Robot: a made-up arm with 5 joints.
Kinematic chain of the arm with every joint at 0, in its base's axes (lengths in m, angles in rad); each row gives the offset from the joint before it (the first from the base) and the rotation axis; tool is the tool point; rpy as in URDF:
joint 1: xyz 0 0 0.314 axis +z
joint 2: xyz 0 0 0 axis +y
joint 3: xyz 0.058 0 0.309 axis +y
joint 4: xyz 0.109 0 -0.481 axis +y
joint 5: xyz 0.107 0 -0.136 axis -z
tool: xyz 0 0 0 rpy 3.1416 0 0
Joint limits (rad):
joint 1: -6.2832..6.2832
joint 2: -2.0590..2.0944
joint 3: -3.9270..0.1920
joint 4: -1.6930..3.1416
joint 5: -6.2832..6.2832
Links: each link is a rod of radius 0.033 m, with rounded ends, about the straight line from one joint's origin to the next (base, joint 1, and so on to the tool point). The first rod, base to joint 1, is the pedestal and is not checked.
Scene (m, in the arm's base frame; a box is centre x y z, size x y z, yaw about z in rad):
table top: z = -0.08
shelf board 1: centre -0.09 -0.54 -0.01 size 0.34 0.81 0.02 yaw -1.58
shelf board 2: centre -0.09 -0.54 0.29 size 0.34 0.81 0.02 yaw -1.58
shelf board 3: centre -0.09 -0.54 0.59 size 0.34 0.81 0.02 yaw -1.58
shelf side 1: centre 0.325 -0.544 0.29 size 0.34 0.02 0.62 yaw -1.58
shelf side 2: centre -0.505 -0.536 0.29 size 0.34 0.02 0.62 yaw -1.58
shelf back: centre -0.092 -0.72 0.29 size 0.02 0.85 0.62 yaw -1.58
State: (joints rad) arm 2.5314 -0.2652 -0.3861 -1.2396 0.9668
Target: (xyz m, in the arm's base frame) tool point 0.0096 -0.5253 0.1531
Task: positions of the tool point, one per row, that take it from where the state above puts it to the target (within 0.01 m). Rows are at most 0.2 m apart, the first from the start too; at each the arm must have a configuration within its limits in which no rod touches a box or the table.
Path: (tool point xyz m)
1: -0.4470 0.1547 0.3778
2: -0.4823 0.0271 0.2957
3: -0.4665 -0.1047 0.2118
4: -0.4021 -0.2185 0.1292
5: -0.3016 -0.2953 0.0507
6: -0.2302 -0.3978 0.0814
7: -0.1238 -0.4784 0.1156
8: 0.0096 -0.5253 0.1531

